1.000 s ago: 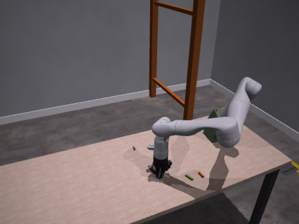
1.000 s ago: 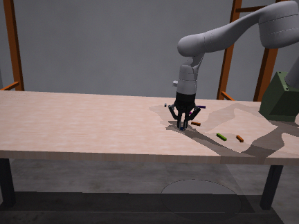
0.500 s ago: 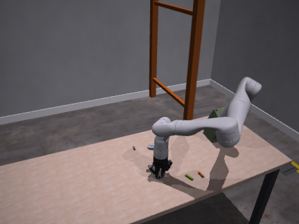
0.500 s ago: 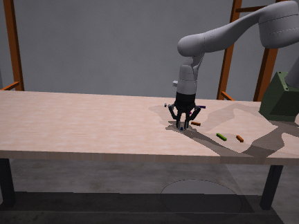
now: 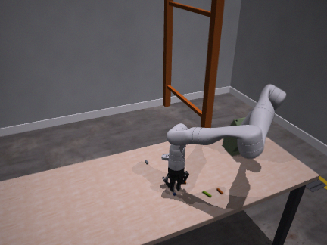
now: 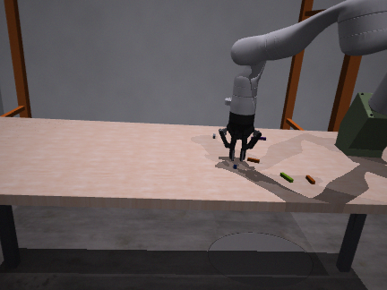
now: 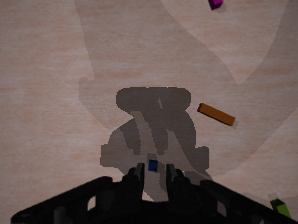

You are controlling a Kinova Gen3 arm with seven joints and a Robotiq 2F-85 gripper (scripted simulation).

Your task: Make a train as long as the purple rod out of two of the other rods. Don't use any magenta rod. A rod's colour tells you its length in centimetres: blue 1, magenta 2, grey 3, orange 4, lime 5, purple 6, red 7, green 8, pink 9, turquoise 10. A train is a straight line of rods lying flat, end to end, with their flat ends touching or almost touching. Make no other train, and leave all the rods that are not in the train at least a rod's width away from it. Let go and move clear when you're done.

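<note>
The blue rod is 40 mm below my hand. Also, from my hand: magenta rod (80 mm behind, 190 mm to the right, 40 mm below); lime rod (140 mm behind, 70 mm to the left, 40 mm below); grey rod (30 mm ahead, 290 mm to the right, 40 mm below).
</note>
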